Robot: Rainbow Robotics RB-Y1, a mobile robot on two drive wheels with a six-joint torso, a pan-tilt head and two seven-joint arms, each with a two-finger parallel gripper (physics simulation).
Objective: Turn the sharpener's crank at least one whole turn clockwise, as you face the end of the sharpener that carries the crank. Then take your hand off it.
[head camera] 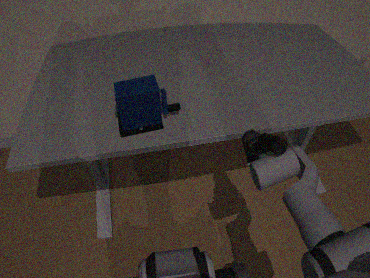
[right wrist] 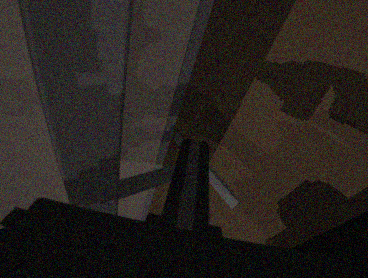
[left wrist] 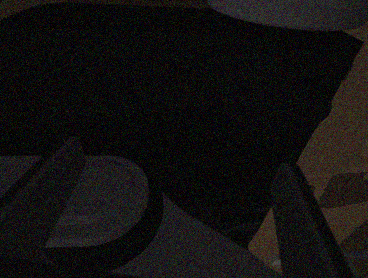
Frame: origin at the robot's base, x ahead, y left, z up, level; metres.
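Where they show: left gripper, fingertip midpoint: [left wrist: 177, 161]; right gripper, fingertip midpoint: [head camera: 248, 147] [right wrist: 194, 149].
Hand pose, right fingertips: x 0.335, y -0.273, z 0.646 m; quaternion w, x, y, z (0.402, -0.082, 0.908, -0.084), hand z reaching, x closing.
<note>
Each offset is from my right fingertips to the top centre of the thing. "*": to the spot under its first point. Level surfaces: height alone.
The blue sharpener @[* 0.309 m left, 0.059 m ahead, 0.164 m up] [head camera: 140, 105] stands on the grey table @[0.075 m up] [head camera: 215, 65], left of the middle in the head view. Its crank @[0.243 m left, 0.098 m ahead, 0.171 m up] [head camera: 164, 102] is on its right side, with a black handle @[* 0.219 m left, 0.088 m ahead, 0.118 m up] [head camera: 173, 107] sticking out to the right. My right gripper [head camera: 265, 144] [right wrist: 194, 150] is shut and empty, near the table's front edge, well to the right of the crank and apart from it. Its fingertips are hard to make out in the head view. My left gripper [left wrist: 177, 161] is open and empty in the left wrist view. The sharpener does not show in either wrist view.
The table's front edge runs between the sharpener and my body. A table leg [head camera: 103, 210] stands below it at the left. In the right wrist view, the table [right wrist: 85, 125] rises at the left, with wooden floor at the right. Dark shadows lie on the floor.
</note>
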